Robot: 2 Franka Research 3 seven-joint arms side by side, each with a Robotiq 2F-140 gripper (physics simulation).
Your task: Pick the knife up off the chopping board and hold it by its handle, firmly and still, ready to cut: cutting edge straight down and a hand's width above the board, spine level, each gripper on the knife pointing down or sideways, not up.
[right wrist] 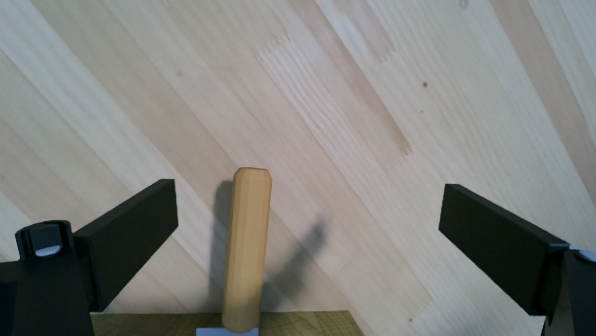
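The knife's light wooden handle (248, 245) shows left of the middle in the right wrist view, pointing away from the chopping board and past its edge. A small strip of the blade (215, 331) shows at the bottom edge; the rest of the blade is out of view. The chopping board (310, 324) shows in part along the bottom. My right gripper (310, 205) is wide open, with one finger to the left of the handle and the other far to the right; neither touches it. My left gripper does not show in this view.
The pale wooden table top (350, 150) lies beyond the board. Shadows fall on it on both sides of the handle. The board's near right corner and edge show at the bottom.
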